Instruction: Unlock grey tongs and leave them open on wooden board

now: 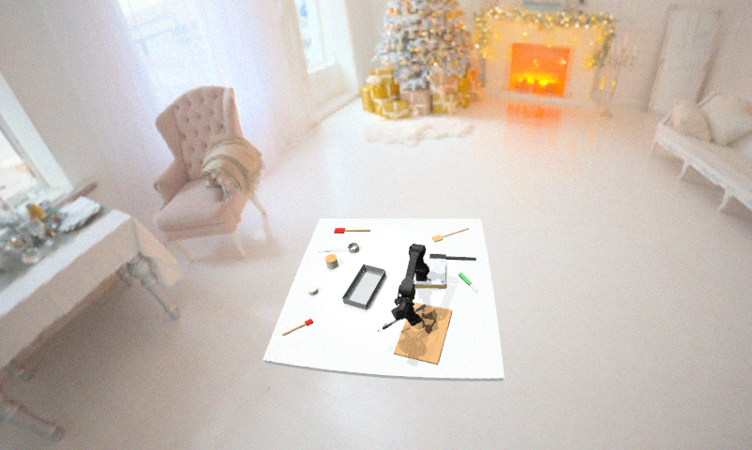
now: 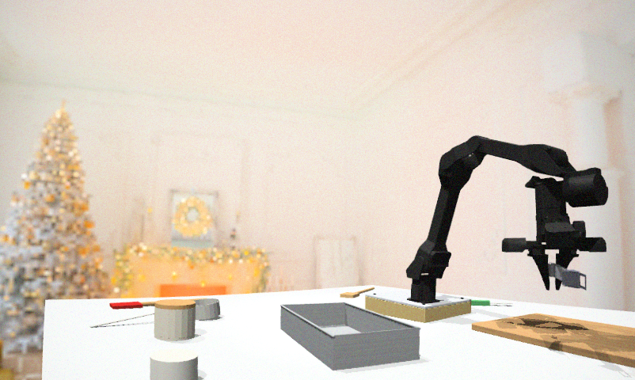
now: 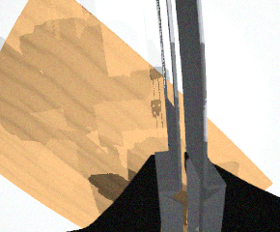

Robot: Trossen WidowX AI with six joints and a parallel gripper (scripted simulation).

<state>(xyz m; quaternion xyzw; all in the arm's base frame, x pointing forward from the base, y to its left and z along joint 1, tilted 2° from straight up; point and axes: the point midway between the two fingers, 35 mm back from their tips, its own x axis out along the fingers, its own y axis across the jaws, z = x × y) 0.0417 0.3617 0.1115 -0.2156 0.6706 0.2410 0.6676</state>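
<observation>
The wooden board lies 90 mm behind my gripper tip, 10 mm to the left of it and 100 mm below it. From my gripper tip the other things lie so: green-handled tool (340 mm behind, 370 mm to the right, 100 mm below); then lidded cream jar (580 mm ahead, 460 mm to the right, 70 mm below); then grey roasting tin (300 mm ahead, 270 mm to the right, 80 mm below).
</observation>
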